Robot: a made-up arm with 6 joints.
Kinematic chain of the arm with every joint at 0, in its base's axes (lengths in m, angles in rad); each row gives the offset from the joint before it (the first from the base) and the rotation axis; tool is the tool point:
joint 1: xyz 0 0 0.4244 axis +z
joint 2: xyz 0.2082 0 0 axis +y
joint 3: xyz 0 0 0.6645 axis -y
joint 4: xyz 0 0 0.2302 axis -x
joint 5: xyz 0.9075 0 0 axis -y
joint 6: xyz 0.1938 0 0 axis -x
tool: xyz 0 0 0
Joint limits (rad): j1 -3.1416..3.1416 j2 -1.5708..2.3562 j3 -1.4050..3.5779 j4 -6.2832..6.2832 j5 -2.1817..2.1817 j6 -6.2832..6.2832
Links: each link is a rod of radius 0.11 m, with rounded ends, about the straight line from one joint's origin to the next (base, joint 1, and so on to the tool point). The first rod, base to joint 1, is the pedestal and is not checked.
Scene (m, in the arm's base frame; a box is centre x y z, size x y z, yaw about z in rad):
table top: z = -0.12
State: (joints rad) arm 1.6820 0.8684 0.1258 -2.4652 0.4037 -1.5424
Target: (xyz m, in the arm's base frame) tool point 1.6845 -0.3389 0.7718
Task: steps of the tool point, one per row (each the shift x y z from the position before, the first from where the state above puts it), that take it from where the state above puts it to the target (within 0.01 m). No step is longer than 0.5 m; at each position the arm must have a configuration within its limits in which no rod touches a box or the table.
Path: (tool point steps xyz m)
1: 0.4339 0.0031 0.0709
2: 0.4242 -0.1161 0.0727
3: 0.3812 -0.2291 0.0745
4: 0.3076 -0.3266 0.0758
5: 0.2089 -0.4002 0.0767
6: 0.0930 -0.4434 0.0776
7: -0.0307 -0.4526 0.0782

